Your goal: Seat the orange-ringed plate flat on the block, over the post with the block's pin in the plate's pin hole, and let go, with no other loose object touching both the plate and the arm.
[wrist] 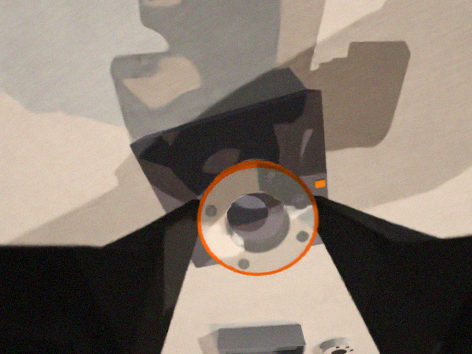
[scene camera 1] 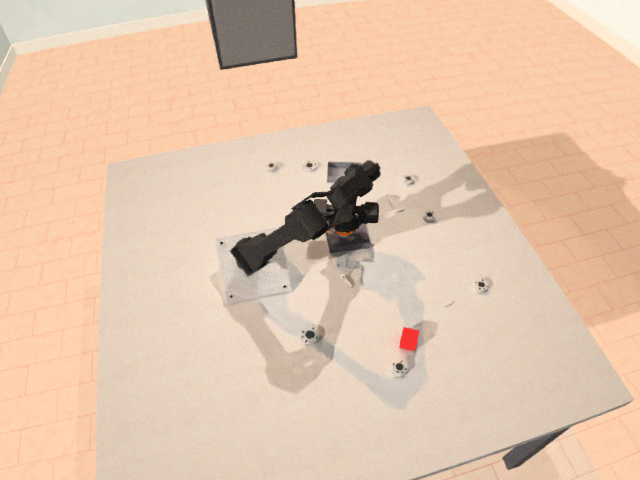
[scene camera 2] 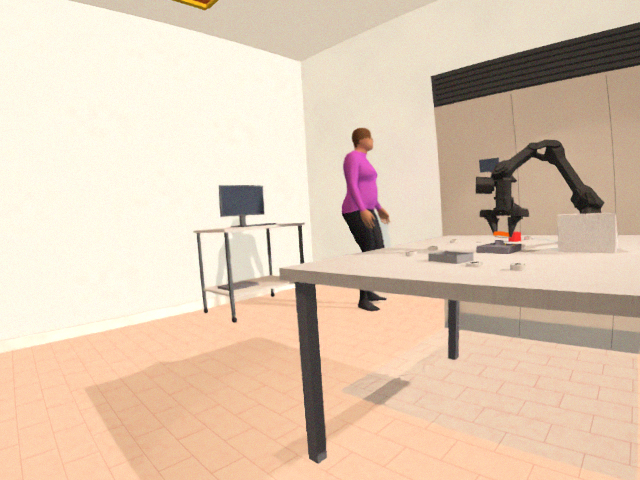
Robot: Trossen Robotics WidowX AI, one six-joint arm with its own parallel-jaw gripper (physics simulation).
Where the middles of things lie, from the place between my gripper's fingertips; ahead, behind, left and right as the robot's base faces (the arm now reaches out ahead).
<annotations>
I see the round post (wrist: 248, 213) 20 mm below my hand, 10 mm to the left of it and 10 mm ahead of it. Also, from my hand: orange-ringed plate (wrist: 290, 243): 10 mm above; then dark grey block (scene camera 1: 359, 239): 40 mm below, 10 mm to the left, 10 mm ahead.
</annotations>
